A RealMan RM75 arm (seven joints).
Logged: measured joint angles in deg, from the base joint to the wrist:
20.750, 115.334, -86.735, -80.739, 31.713, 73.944, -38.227
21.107, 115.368, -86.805, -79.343, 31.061, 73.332, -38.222
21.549, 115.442, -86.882, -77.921, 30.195, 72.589, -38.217
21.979, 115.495, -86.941, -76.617, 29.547, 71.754, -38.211
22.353, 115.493, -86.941, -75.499, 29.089, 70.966, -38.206
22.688, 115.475, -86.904, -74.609, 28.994, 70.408, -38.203
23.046, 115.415, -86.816, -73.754, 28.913, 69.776, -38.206
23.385, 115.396, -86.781, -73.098, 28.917, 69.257, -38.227
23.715, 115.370, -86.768, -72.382, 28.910, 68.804, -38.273
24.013, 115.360, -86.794, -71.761, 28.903, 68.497, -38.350
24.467, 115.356, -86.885, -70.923, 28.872, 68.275, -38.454
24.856, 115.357, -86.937, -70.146, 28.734, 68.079, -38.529
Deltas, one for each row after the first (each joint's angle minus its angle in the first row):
0.357, 0.034, -0.070, 1.396, -0.652, -0.612, 0.005
0.799, 0.108, -0.147, 2.818, -1.518, -1.355, 0.010
1.229, 0.161, -0.206, 4.122, -2.166, -2.190, 0.016
1.603, 0.159, -0.206, 5.240, -2.624, -2.978, 0.021
1.938, 0.141, -0.169, 6.130, -2.719, -3.536, 0.024
2.296, 0.081, -0.081, 6.985, -2.800, -4.168, 0.021
2.635, 0.062, -0.046, 7.641, -2.796, -4.687, 0.000
2.965, 0.036, -0.033, 8.357, -2.803, -5.140, -0.046
3.263, 0.026, -0.059, 8.978, -2.810, -5.447, -0.123
3.717, 0.022, -0.150, 9.816, -2.841, -5.669, -0.227
4.106, 0.023, -0.202, 10.593, -2.979, -5.865, -0.302

